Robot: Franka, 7 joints.
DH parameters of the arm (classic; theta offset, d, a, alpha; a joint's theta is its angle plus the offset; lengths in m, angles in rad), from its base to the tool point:
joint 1: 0 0.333 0 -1.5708
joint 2: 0 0 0 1.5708
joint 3: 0 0.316 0.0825 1.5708
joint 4: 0 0 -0.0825 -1.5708
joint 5: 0 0.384 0 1.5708
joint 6: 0 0 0.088 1.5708
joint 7: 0 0.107 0 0
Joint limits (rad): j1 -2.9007..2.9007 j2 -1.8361..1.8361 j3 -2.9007..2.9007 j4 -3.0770..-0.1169 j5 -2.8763..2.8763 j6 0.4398..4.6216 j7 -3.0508..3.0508
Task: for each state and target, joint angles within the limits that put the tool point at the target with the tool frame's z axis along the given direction. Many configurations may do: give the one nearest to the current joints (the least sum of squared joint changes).
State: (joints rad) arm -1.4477 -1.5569 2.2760 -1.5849 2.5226 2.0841 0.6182
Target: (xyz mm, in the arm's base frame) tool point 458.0 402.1 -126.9 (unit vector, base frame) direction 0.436 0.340 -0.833
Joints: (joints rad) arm -1.5803 -1.8361 2.2503 -1.2931 2.4080 2.7048 0.6182
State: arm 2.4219 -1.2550 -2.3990 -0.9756 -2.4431 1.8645 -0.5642
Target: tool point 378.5 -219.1 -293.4 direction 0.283 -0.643 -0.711
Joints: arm 2.2515 -1.7152 -2.8484 -1.4315 -2.6713 2.2515 -0.5642
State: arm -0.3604 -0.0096 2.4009 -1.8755 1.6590 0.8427 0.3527
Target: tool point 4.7 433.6 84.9 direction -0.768 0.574 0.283
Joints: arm -1.1758 -0.8502 2.5626 -2.4300 2.3074 0.9221 0.3527
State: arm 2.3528 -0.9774 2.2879 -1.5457 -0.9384 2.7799 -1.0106
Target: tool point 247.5 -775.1 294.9 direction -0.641 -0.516 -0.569
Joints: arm 2.2198 -1.1134 2.5534 -0.9091 -0.4972 2.1657 -1.0106
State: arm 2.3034 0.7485 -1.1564 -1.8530 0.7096 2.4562 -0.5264
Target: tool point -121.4 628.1 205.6 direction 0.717 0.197 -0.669
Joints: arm 2.8198 1.1860 -1.1738 -1.8540 0.2990 2.4045 -0.5264
